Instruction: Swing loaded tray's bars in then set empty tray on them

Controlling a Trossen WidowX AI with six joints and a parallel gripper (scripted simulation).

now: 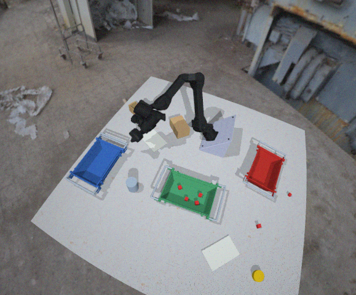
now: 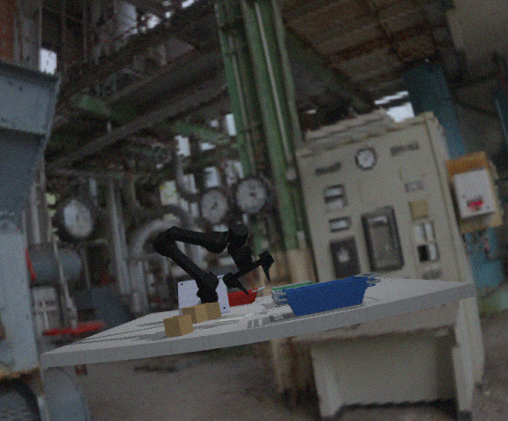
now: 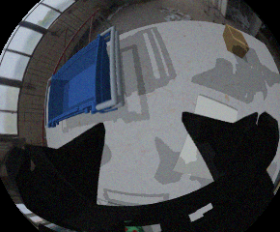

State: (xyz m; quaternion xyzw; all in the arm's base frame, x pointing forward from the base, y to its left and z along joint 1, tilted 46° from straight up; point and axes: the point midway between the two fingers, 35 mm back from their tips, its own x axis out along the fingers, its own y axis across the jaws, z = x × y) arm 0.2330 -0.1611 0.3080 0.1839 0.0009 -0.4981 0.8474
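Right now my gripper tip is 210 mm short of the grey cylinder, 120 mm to the right of it and 60 mm above it. Also, from my gripper tip: red tray 230 mm behind, 700 mm to the left, 50 mm below; then yellow disc 300 mm ahead, 840 mm to the left, 90 mm below.
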